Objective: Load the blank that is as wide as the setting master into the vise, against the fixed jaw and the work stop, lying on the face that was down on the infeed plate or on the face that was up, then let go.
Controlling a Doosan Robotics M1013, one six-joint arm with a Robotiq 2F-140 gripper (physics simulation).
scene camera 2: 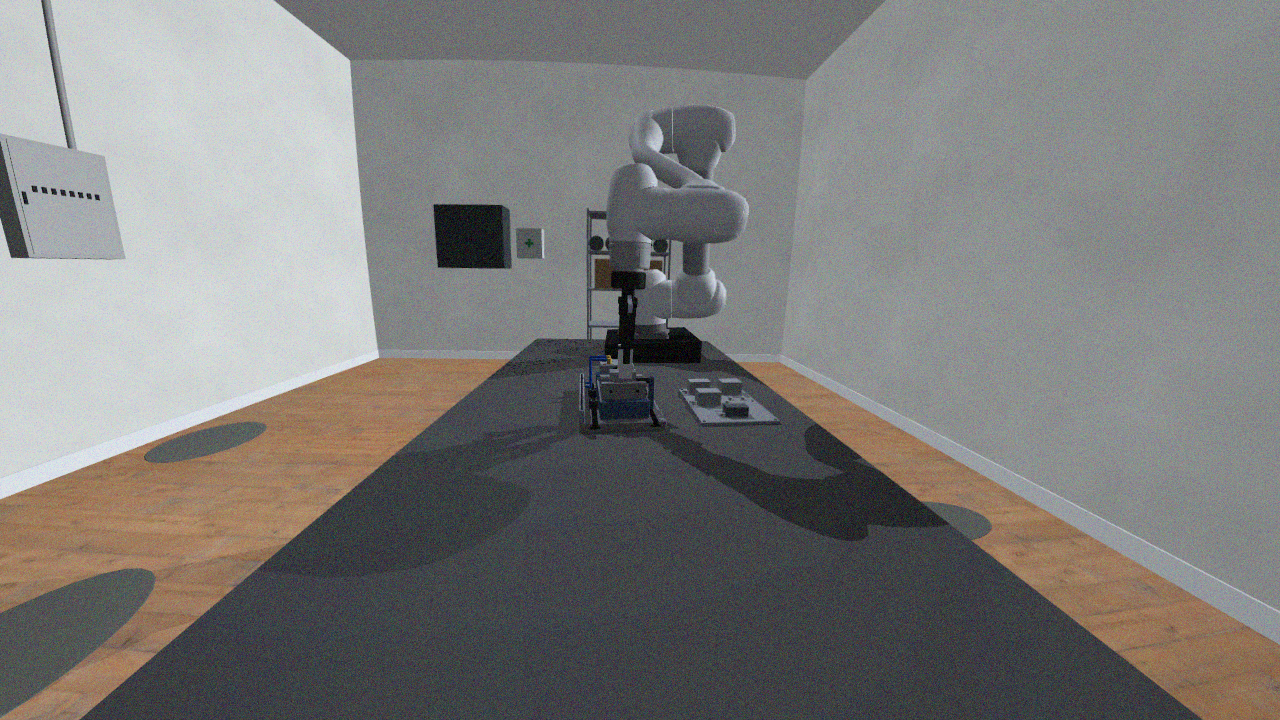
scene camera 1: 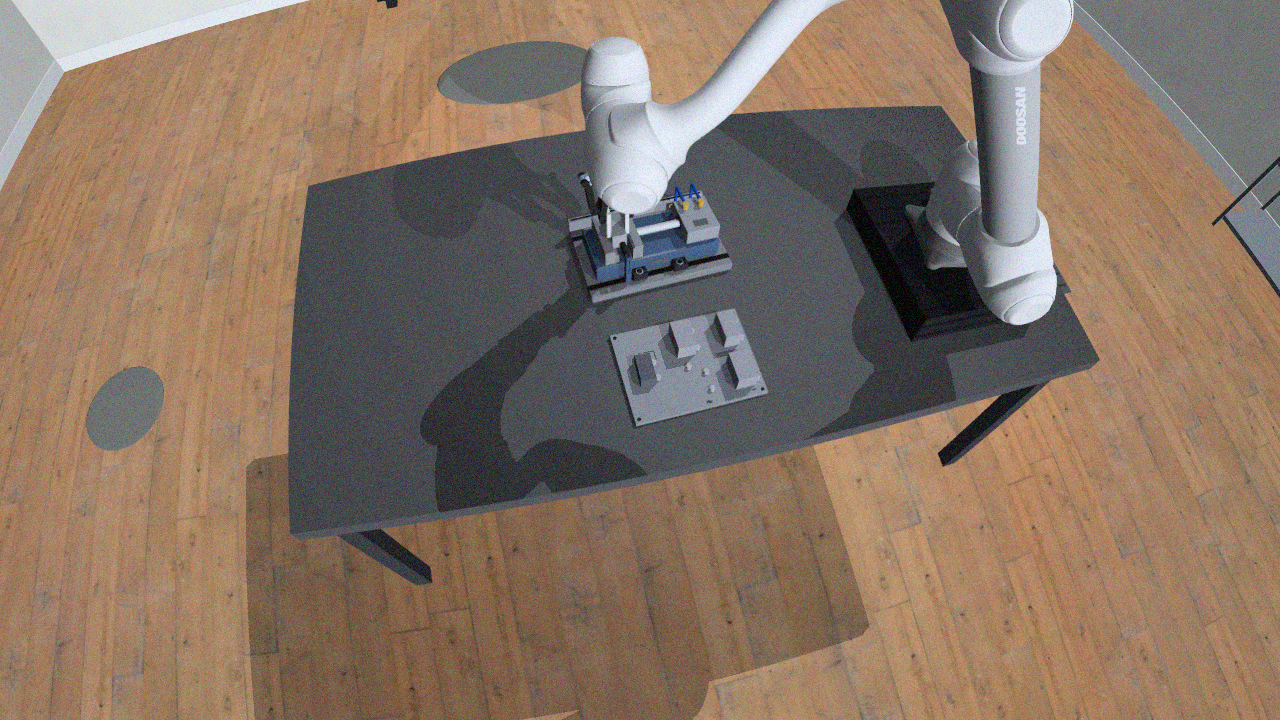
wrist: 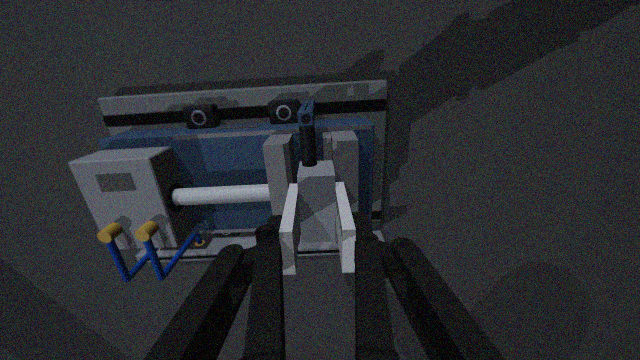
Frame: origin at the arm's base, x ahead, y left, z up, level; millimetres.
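Seen in the pictures: gripper, fingertip midpoint: (scene camera 2: 624,375) (scene camera 1: 616,229) (wrist: 317,199); arm's base, origin of the base link: (scene camera 2: 647,335) (scene camera 1: 948,238).
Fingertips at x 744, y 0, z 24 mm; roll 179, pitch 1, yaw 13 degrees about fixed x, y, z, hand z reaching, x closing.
Note:
Offsets run from my fingertips to a thing's middle. "*": to the spot under its first point. Level surfaces: height alone.
My gripper (scene camera 1: 618,223) (scene camera 2: 624,358) (wrist: 317,199) points down over the vise {dy -27, dx -71, dz -54 mm} (scene camera 1: 660,257) (scene camera 2: 623,409) (wrist: 235,155), shut on a light grey blank {dy -4, dx +1, dz -6 mm} (wrist: 317,207). The blank is between the fingers, over the gap between the fixed jaw (wrist: 346,162) on the right and the moving jaw (wrist: 276,165) on the left in the wrist view. The black rod of the work stop {dy +40, dx -15, dz -14 mm} (wrist: 308,145) reaches the blank's far end in that view; contact is unclear. Whether the blank touches the fixed jaw or the vise floor is hidden. A darker block {dy +267, dx -40, dz -83 mm} (scene camera 1: 644,368) (scene camera 2: 735,410), perhaps the setting master, is on the infeed plate {dy +250, dx -123, dz -100 mm} (scene camera 1: 675,401) (scene camera 2: 716,418).
Three light grey blocks {dy +206, dx -115, dz -78 mm} (scene camera 1: 683,340) {dy +187, dx -205, dz -78 mm} (scene camera 1: 728,329) {dy +276, dx -220, dz -78 mm} (scene camera 1: 742,368) and small pegs stand on the infeed plate. The vise's grey housing {* dy -23, dx -169, dz -7 mm} (wrist: 117,185) carries blue bent rods with yellow ends {* dy -56, dx -139, dz +6 mm} (wrist: 146,231). A white screw {* dy -21, dx -84, dz -19 mm} (wrist: 222,194) runs to the moving jaw. The table {dz -104 mm} (scene camera 1: 375,358) bears everything.

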